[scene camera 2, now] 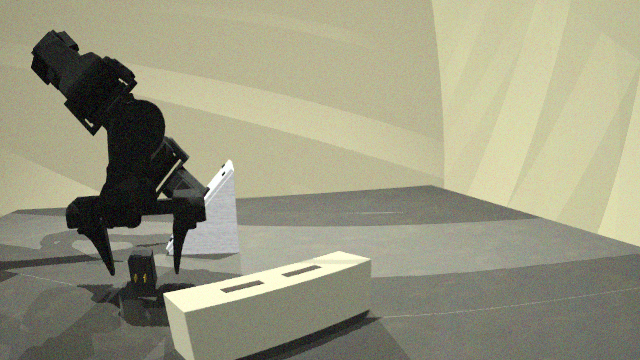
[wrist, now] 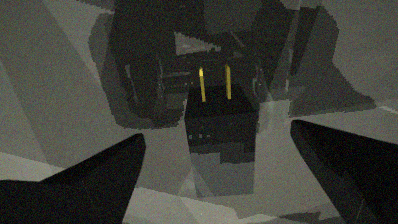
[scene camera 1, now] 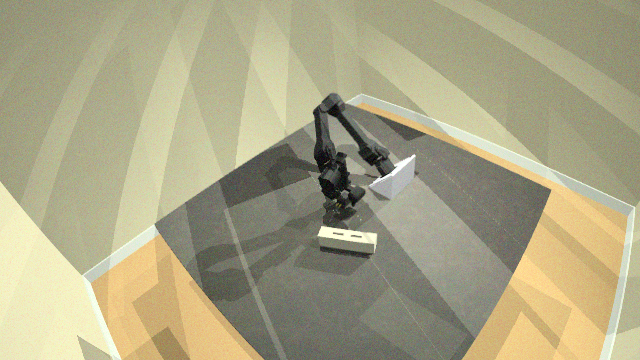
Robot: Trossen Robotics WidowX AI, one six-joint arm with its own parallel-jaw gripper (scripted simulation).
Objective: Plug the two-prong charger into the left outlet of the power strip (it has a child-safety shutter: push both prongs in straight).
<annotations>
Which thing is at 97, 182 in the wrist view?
The gripper.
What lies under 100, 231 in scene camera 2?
The gripper.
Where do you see a two-prong charger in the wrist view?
220, 121
</annotations>
